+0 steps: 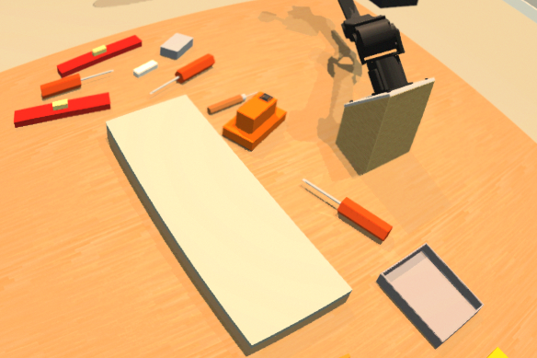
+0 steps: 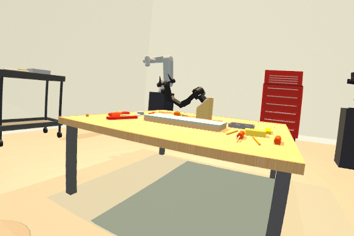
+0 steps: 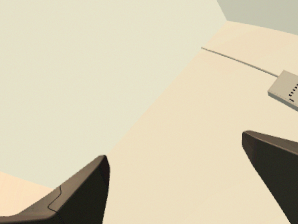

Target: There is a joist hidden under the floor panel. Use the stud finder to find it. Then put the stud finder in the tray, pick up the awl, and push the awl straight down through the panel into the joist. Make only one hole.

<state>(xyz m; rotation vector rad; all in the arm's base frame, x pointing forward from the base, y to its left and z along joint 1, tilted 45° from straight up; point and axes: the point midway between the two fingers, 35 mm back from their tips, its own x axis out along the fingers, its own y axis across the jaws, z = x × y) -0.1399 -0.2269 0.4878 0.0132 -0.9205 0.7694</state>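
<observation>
My gripper tip is now 300 mm short of the orange stud finder, 360 mm to the right of it and 330 mm above it. The rest, counted from my gripper tip: indicator window (280 mm ahead, 350 mm to the left, 310 mm below); then awl (300 mm ahead, 280 mm to the left, 370 mm below); then grey block (350 mm ahead, 40 mm to the left, 360 mm below).
</observation>
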